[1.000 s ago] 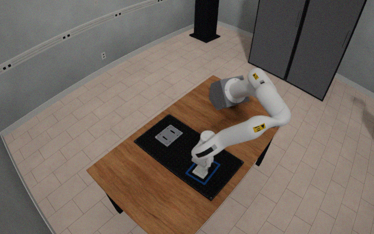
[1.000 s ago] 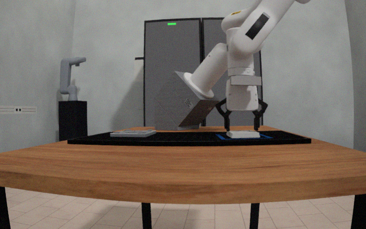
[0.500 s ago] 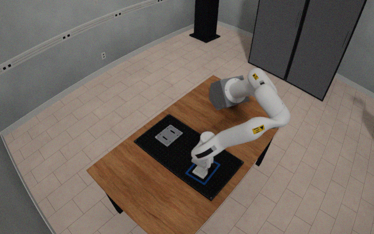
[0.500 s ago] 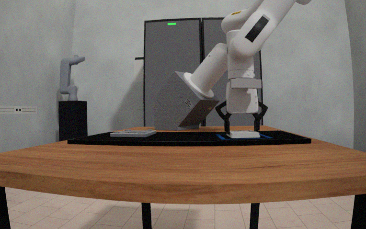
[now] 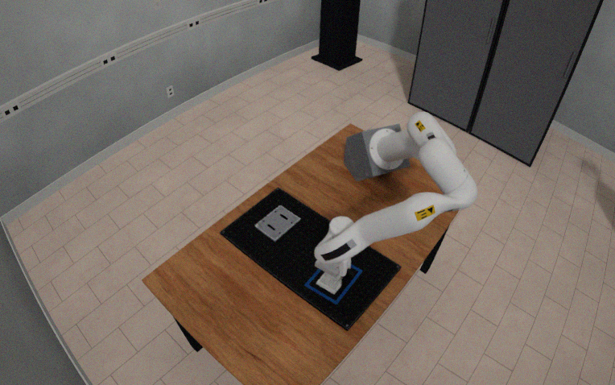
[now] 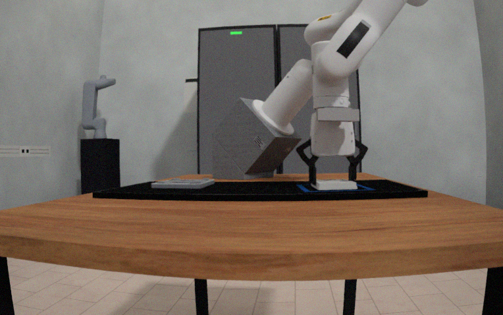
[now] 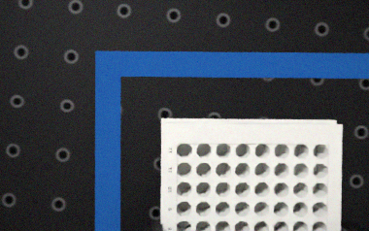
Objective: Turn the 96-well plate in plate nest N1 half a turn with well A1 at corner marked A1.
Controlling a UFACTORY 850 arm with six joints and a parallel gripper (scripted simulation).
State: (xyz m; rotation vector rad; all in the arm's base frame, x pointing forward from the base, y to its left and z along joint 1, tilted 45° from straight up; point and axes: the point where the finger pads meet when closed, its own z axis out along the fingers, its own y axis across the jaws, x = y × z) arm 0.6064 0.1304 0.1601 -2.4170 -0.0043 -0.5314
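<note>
Right now my hand is 10 mm above the white 96-well plate. Also, from my hand: grey plate nest (360 mm to the right, 40 mm behind, 10 mm below).
</note>
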